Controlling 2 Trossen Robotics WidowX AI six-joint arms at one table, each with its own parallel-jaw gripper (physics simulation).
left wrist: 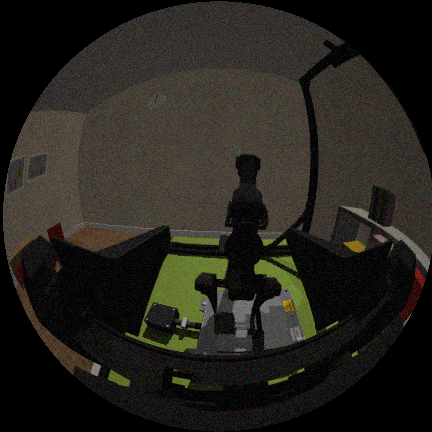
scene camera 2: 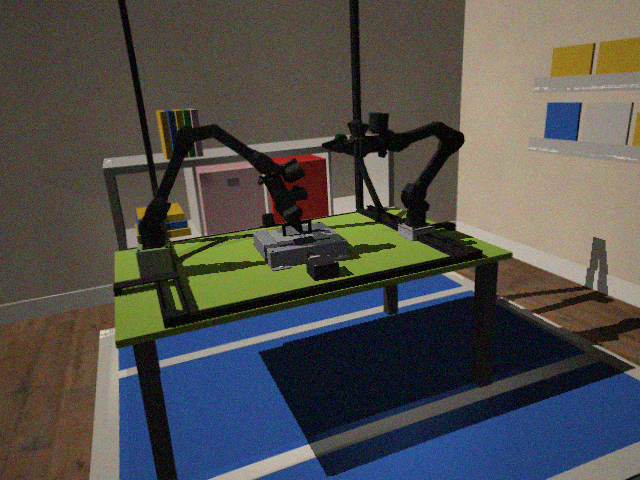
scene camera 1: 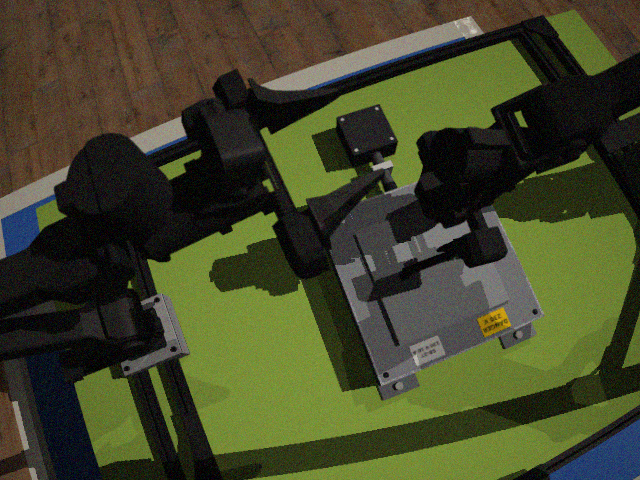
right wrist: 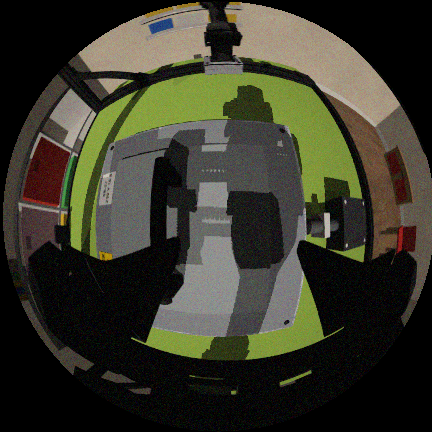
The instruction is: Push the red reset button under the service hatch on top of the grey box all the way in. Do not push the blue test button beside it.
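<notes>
The grey box [scene camera 1: 439,320] [scene camera 2: 297,254] [left wrist: 280,327] [right wrist: 220,300] stands on the table with its hatch [scene camera 1: 408,315] [right wrist: 135,200] lying shut on top. The hatch's black handle [scene camera 1: 423,267] [left wrist: 257,327] [right wrist: 159,205] stands upright. The red reset button and blue test button do not show in any view. My right gripper [scene camera 1: 444,227] [scene camera 2: 299,229] [left wrist: 233,313] [right wrist: 241,245] is open and empty, pointing down low over the box top, with one finger near the handle. My left gripper [scene camera 1: 360,133] [scene camera 2: 326,145] is open and empty, high above the table.
A small black box [scene camera 1: 367,133] [scene camera 2: 323,269] [left wrist: 161,317] [right wrist: 347,223] on a short stem adjoins the grey box's side. Yellow [scene camera 1: 493,321] and white [scene camera 1: 427,350] labels lie on the box lid. Black frame rails [scene camera 1: 392,67] [scene camera 2: 289,291] run along the table edges.
</notes>
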